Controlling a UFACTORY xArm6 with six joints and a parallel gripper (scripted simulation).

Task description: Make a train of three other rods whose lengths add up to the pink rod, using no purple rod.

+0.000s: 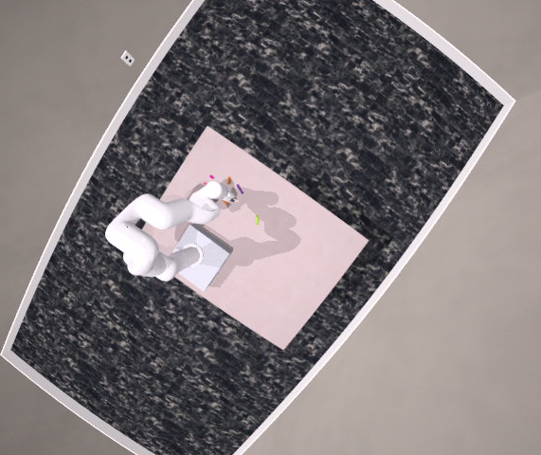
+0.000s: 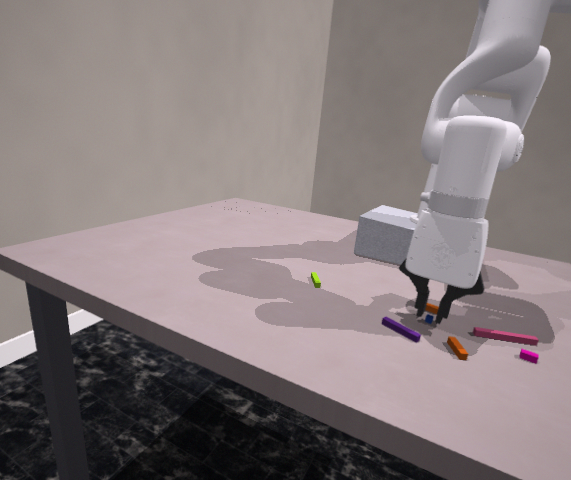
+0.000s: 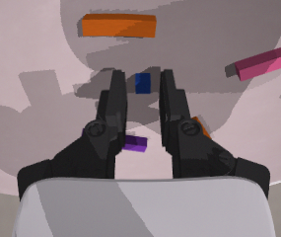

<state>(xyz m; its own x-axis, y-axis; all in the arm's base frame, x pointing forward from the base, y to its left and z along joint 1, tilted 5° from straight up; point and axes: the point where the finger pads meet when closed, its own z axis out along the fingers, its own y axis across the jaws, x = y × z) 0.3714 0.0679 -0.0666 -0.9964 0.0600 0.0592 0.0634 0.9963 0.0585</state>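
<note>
The blue rod is 20 mm below my hand. Round my hand: magenta rod: 140 mm to the left, 20 mm below, 20 mm ahead; then purple rod: 60 mm ahead, 30 mm to the right, 20 mm below; then pink rod: 110 mm to the left, 20 mm below, 20 mm behind.
</note>
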